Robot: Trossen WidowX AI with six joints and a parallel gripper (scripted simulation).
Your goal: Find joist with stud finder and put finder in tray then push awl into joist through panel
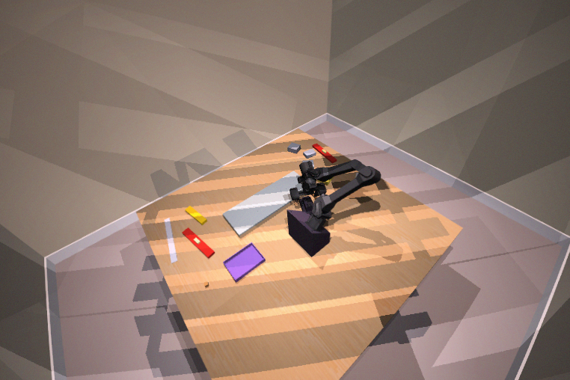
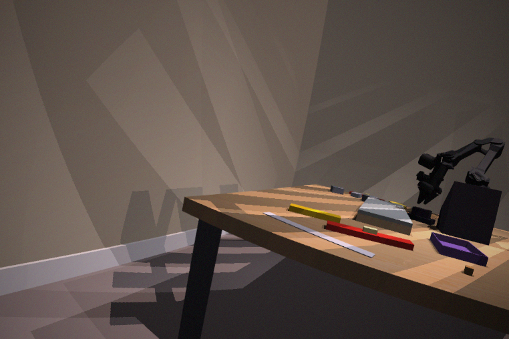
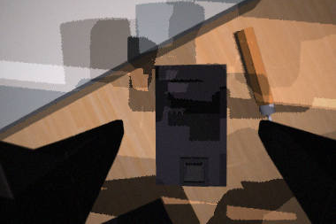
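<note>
Right now the black stud finder is 2 cm behind my gripper tip, 1 cm to the left of it and 3 cm below it. The rest, counted from my gripper tip: yellow block (11 cm ahead, 25 cm to the right, 6 cm below); purple tray (9 cm behind, 45 cm to the left, 6 cm below); awl (1 cm behind, 8 cm to the right, 7 cm below).
</note>
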